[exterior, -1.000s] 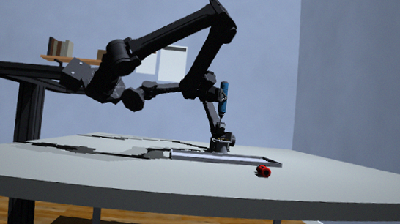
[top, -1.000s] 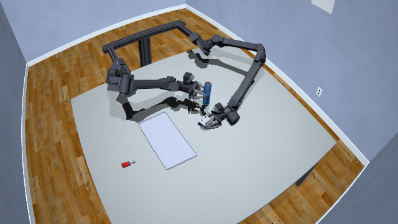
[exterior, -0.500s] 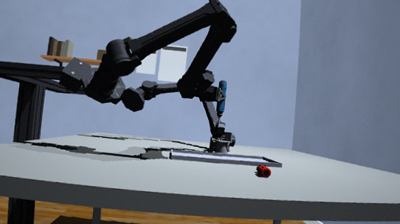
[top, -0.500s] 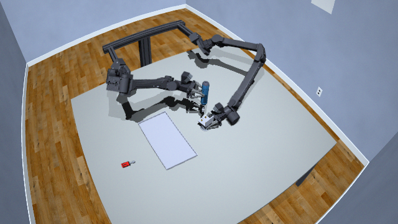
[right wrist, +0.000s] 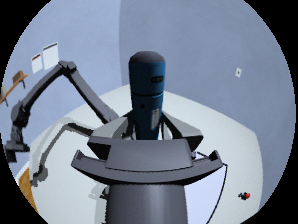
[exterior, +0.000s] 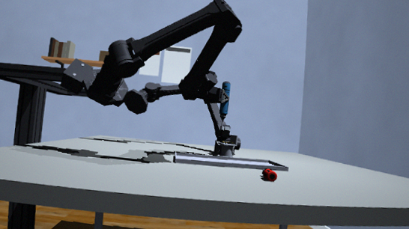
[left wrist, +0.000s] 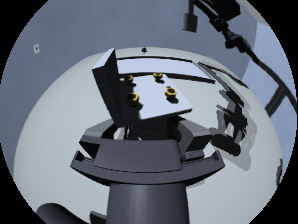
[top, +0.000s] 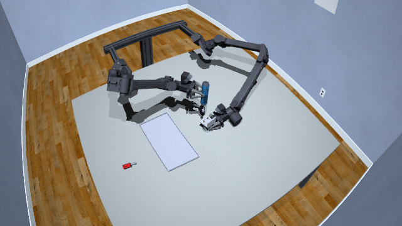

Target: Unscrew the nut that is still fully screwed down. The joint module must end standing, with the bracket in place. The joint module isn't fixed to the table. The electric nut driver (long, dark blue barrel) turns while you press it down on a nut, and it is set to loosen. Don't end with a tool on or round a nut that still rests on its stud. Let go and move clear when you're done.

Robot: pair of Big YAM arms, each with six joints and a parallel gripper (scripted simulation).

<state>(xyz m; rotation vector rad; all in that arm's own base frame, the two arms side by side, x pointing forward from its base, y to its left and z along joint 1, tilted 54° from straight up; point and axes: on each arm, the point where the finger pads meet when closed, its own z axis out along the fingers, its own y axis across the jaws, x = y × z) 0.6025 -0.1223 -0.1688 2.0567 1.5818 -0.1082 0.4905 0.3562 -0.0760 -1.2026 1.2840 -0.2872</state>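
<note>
Right now the bracket is 50 mm above my left hand. Round my left hand: red tool 30 mm ahead, 590 mm to the right, 10 mm below.
</note>
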